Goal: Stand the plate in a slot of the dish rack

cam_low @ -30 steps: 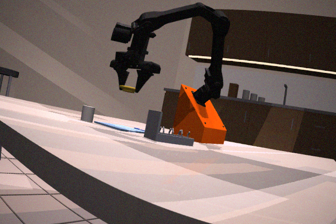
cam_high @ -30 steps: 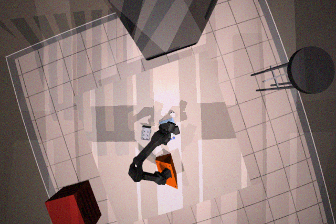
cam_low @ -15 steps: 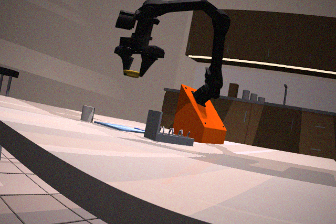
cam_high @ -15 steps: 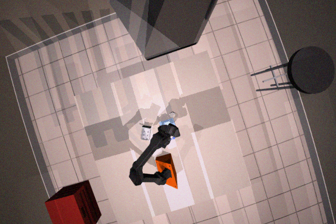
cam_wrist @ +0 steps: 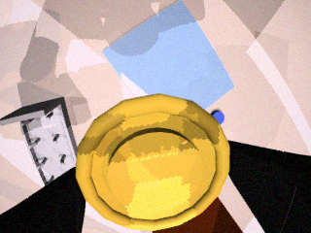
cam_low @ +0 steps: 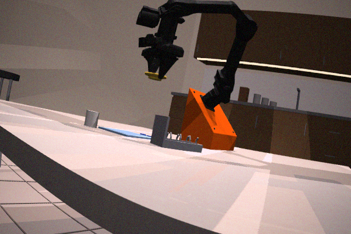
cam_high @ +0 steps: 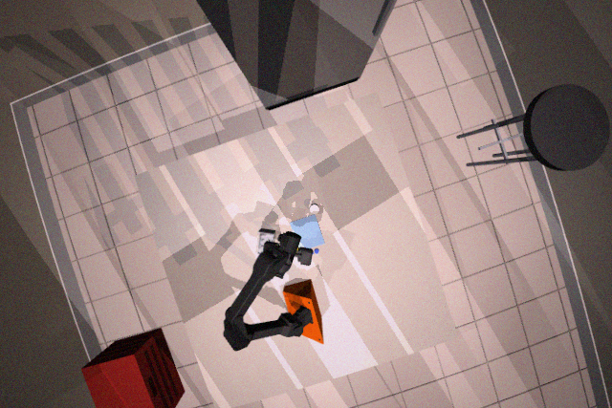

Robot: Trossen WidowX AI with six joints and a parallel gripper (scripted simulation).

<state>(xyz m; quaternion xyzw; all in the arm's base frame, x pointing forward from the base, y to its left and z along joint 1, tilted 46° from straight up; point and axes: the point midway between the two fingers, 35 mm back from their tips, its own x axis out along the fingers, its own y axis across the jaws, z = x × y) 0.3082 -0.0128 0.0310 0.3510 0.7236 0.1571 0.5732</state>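
Now: gripper tip 16 cm above the grey dish rack and 14 cm to the right of it. The rest, counted from my gripper tip: yellow plate 1 cm above; blue spoon 18 cm below, 10 cm behind, 8 cm to the right; light blue mat 18 cm below, 7 cm to the right, 1 cm ahead.
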